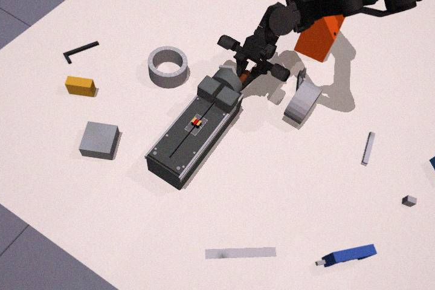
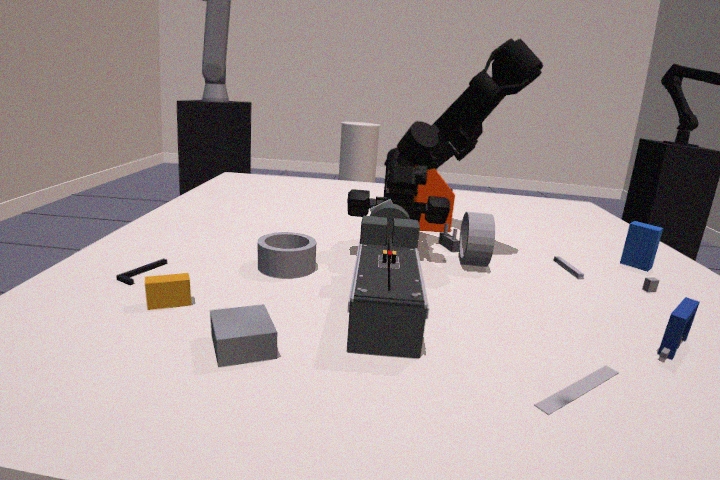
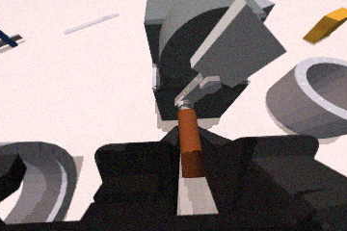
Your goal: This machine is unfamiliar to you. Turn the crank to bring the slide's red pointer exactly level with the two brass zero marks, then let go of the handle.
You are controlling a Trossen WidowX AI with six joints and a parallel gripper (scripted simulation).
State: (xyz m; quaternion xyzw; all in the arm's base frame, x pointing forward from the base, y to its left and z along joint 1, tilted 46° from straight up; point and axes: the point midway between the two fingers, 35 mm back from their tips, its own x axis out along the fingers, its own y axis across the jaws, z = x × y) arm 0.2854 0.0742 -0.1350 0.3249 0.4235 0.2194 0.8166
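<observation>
The crank handle lies 20 mm behind my gripper tip and 20 mm above it. The rest, counted from my gripper tip: red pointer 170 mm ahead, 40 mm above; grey cube 320 mm ahead, 160 mm to the right, 20 mm below; yellow block 300 mm to the right, 240 mm ahead, 20 mm below.
</observation>
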